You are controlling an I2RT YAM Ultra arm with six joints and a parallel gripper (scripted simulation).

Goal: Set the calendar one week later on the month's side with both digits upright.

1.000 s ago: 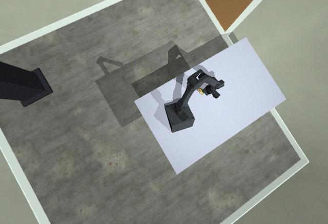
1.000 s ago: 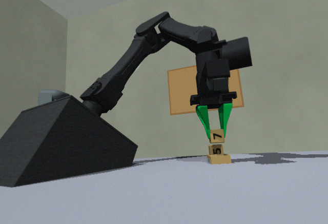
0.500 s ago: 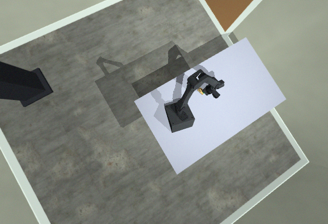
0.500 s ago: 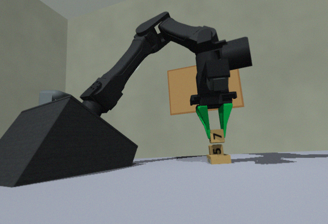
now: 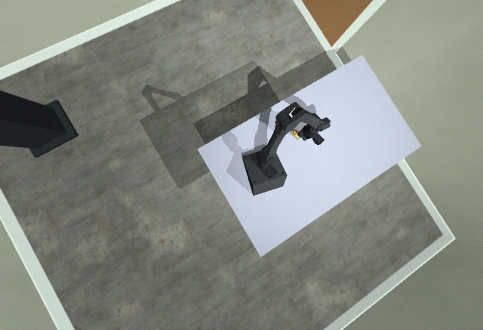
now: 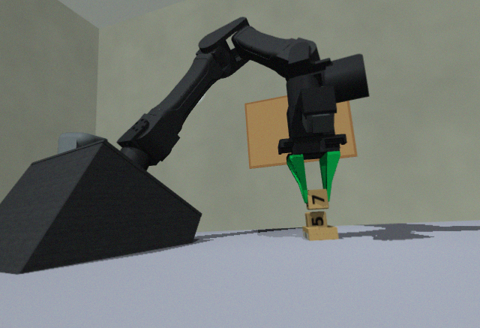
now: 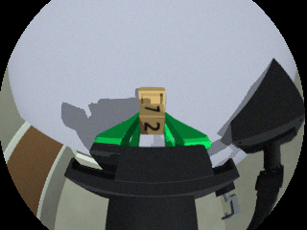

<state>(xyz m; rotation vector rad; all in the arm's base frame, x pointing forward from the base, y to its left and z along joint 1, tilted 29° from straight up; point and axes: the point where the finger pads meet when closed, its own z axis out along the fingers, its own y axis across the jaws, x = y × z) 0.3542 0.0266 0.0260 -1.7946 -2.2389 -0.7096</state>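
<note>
My hand is right at the wooden cube. The rest, counted from my hand: wooden tray: 20 mm to the left, 50 mm below.
</note>
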